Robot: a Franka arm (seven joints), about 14 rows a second.
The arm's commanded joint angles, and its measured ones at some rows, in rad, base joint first. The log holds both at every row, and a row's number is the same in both.
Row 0, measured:
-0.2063 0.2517 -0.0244 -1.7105 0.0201 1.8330 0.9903
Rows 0 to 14, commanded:
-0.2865 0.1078 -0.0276 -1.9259 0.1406 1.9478 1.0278
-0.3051 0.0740 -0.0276 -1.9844 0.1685 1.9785 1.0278
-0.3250 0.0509 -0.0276 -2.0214 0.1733 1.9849 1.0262
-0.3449 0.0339 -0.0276 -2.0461 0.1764 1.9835 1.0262
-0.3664 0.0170 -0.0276 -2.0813 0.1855 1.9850 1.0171
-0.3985 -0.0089 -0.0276 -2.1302 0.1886 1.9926 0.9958
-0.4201 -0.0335 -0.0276 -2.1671 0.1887 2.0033 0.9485
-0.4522 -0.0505 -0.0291 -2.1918 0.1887 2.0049 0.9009
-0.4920 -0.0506 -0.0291 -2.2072 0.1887 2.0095 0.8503
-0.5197 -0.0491 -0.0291 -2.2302 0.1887 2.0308 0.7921
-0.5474 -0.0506 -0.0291 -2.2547 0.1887 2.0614 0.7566
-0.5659 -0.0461 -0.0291 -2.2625 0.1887 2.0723 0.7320
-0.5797 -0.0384 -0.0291 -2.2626 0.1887 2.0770 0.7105
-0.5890 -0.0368 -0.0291 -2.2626 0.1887 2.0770 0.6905
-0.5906 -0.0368 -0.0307 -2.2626 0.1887 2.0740 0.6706
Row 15, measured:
-0.5719 -0.0124 -0.0460 -2.2342 0.1671 2.0490 0.7118
